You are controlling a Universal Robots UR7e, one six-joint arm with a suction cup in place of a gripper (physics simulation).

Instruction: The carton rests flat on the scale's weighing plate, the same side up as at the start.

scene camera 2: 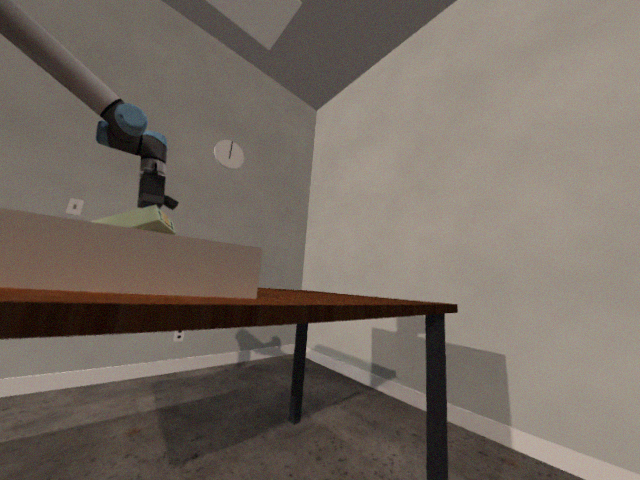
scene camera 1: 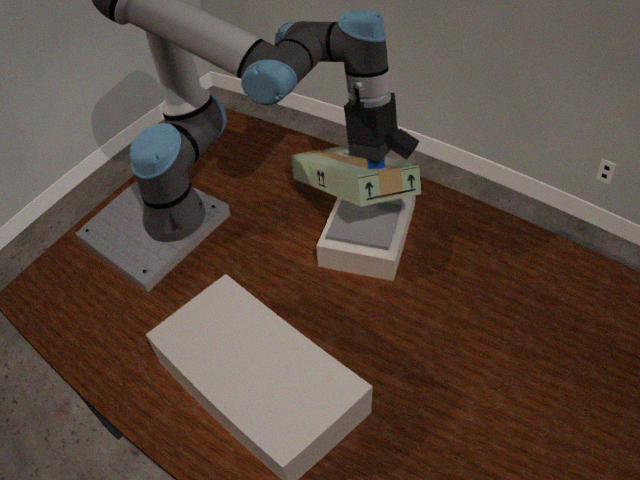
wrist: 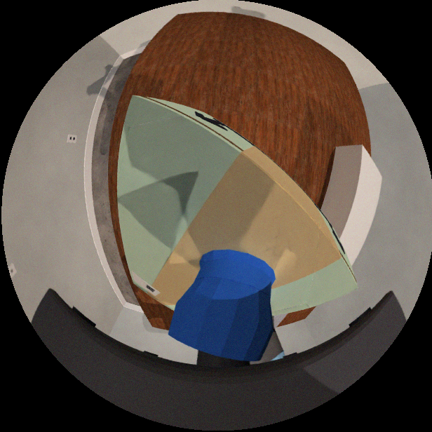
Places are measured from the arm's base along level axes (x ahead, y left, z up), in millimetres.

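Pixels of known places: hand, tool point: (scene camera 1: 376, 170); arm's base, link origin: (scene camera 1: 174, 218).
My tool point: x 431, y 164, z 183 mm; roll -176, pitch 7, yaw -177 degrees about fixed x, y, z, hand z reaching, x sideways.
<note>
Ahead of a thing's pixels: the offset from my tool point to its top centre. "spot": to the spot under its first point. Level surfaces: height alone.
My gripper's blue suction cup (scene camera 1: 376, 164) (wrist: 237, 280) is on the top of the pale green carton (scene camera 1: 330, 178) (scene camera 2: 131, 219) (wrist: 150, 150), on its tan tape strip near one end. The carton hangs from the cup, tilted, its far end lower in scene camera 2. Arrows on its sides point up. The white scale {34 mm back, 38 mm left, 138 mm down} (scene camera 1: 356, 260) stands on the table with its grey weighing plate {spot: 17 mm back, 29 mm right, 138 mm down} (scene camera 1: 361, 229) facing up. The carton is above the back part of the plate, apart from it and turned relative to it. The carton hides the scale's back part in scene camera 1.
A large white block {12 mm back, 407 mm right, 117 mm down} (scene camera 1: 258, 372) (scene camera 2: 129, 260) (wrist: 367, 200) lies on the wooden table {216 mm down} (scene camera 1: 491, 335) in front of the scale. The arm's grey base plate (scene camera 1: 118, 242) is left of the scale. Walls stand behind the table.
</note>
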